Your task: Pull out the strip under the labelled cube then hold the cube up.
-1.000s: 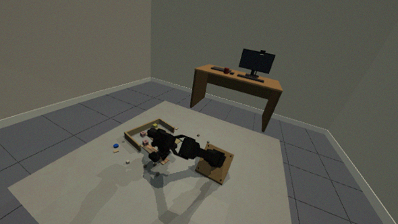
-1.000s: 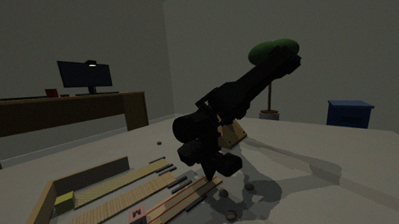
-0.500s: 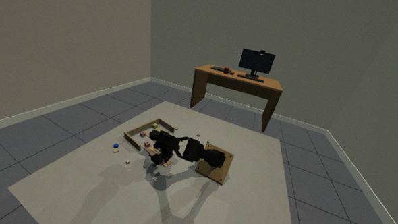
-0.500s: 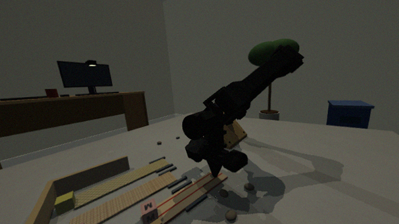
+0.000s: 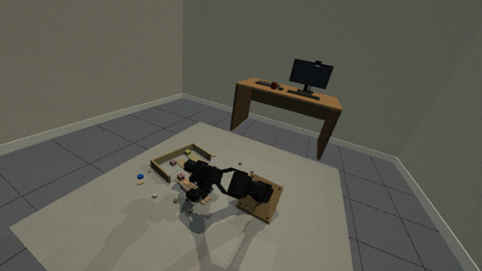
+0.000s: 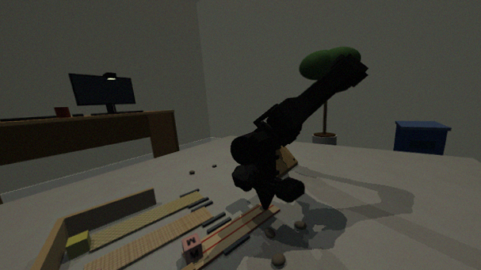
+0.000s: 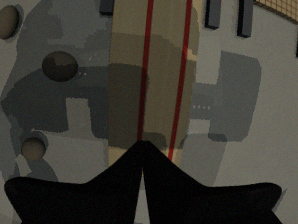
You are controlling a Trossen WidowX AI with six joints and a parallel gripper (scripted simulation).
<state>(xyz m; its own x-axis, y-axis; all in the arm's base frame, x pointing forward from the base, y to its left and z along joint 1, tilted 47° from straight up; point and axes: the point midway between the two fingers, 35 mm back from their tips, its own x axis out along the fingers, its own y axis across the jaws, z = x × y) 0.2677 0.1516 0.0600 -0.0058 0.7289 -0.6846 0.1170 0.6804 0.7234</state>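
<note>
The red-lined strip lies 90 mm ahead of my gripper tip and 10 mm to the right of it. Round my gripper tip: blue disc (380 mm ahead, 100 mm to the left).
</note>
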